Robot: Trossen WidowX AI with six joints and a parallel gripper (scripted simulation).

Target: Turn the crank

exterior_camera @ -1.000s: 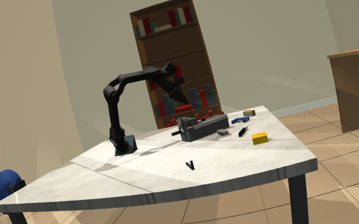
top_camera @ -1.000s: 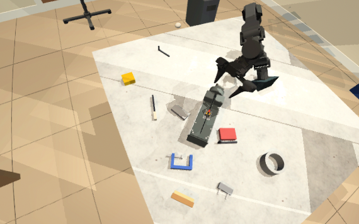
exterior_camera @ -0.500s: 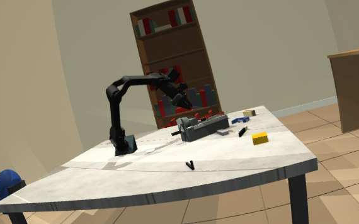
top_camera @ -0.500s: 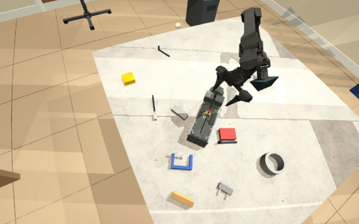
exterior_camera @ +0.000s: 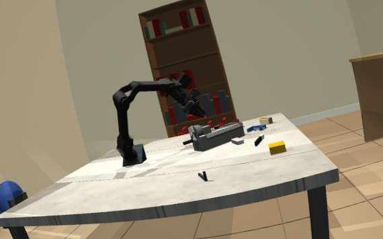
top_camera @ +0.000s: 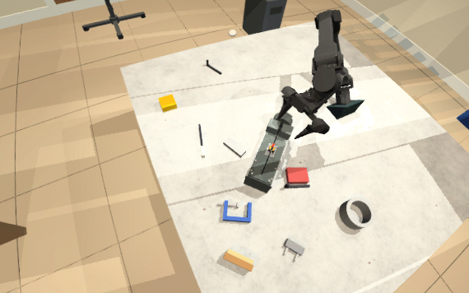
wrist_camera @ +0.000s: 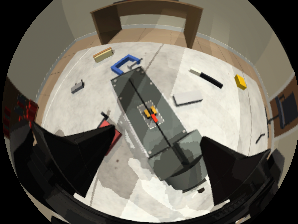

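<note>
The crank handle is 10 cm behind my gripper tip, 10 cm to the right of it and 9 cm below it. Round my gripper tip: grey block (13 cm ahead, 9 cm to the right, 15 cm below); red pointer (4 cm ahead, 1 cm to the left, 7 cm below); red block (13 cm to the left, 14 cm below).
</note>
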